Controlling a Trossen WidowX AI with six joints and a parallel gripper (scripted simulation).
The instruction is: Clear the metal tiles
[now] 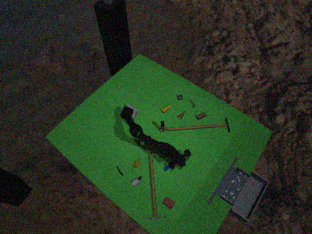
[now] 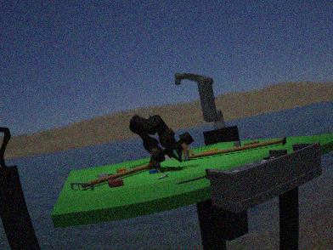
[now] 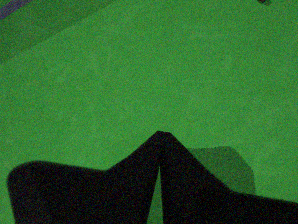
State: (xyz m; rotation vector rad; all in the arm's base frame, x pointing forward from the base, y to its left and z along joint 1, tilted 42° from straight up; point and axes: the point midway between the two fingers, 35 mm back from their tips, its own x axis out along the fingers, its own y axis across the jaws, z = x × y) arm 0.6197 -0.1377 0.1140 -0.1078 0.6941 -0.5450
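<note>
The long wooden scraper is 80 mm behind my gripper tip, 350 mm to the left of it and 30 mm above it. Also, from my gripper tip: orange piece 330 mm behind, 170 mm to the right, 20 mm below; blue piece 110 mm behind, 70 mm to the right, 30 mm below; red block 30 mm ahead, 310 mm to the right, 30 mm below.
</note>
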